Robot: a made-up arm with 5 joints.
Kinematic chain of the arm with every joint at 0, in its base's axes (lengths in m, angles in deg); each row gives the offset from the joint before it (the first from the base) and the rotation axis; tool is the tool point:
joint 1: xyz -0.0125 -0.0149 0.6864 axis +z
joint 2: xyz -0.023 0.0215 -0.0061 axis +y
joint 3: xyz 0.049 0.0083 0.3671 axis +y
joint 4: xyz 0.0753 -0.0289 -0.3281 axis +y
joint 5: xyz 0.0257 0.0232 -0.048 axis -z
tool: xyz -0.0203 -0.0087 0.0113
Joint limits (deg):
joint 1: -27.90..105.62
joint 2: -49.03..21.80
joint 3: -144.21..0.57
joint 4: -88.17..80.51
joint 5: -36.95..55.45
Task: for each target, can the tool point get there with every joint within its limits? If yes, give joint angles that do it. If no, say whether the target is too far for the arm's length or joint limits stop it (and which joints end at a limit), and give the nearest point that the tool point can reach.
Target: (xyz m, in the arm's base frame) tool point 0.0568 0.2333 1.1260
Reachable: yes | joints 68.53 -18.31 -77.00 50.71 28.99
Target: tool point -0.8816 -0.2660 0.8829
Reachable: no: too far | nearest point -0.4444 -0.1397 1.2384 | short by 0.577 m
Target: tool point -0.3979 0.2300 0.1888
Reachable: no: joint limits stop it (at a limit: joint 1, joint 2, joint 5) | nearest point -0.1117 0.2065 0.6378 | short by 0.533 m
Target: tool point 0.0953 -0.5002 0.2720
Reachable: no: joint limits stop it (at a limit: joint 1, joint 2, joint 5) | nearest point 0.2028 -0.1233 0.6359 | short by 0.535 m
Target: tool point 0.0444 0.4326 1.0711
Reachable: yes | joints 80.47 11.36 -100.22 55.61 7.12
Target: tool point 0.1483 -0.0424 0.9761
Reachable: yes | joints -12.06 -38.00 -36.93 19.80 -28.87
